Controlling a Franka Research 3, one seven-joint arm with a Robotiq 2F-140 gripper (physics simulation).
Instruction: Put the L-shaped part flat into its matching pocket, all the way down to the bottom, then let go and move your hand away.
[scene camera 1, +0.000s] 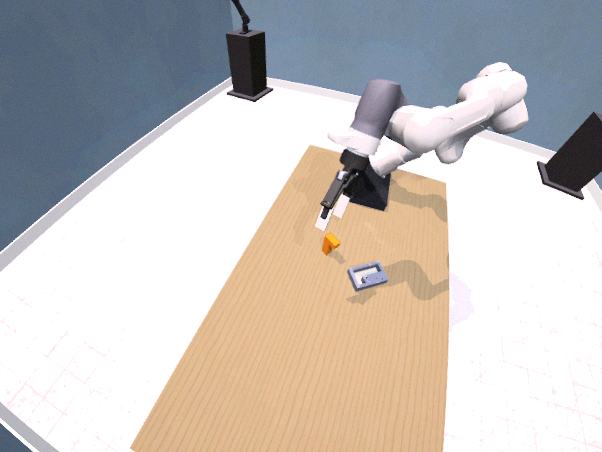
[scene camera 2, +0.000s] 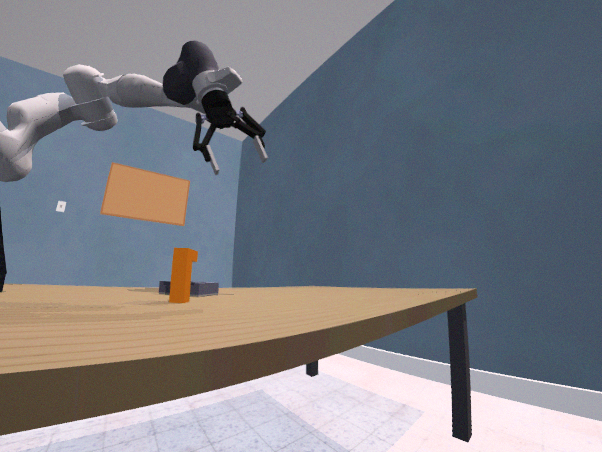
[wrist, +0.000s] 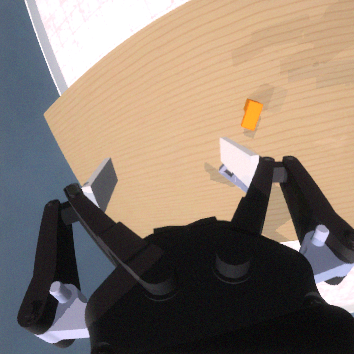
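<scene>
I hold nothing, and my gripper is open; scene camera 1 and the wrist view both show my gripper. On the table rests an orange L-shaped part. There is a grey pocket block in the scene as well.
</scene>
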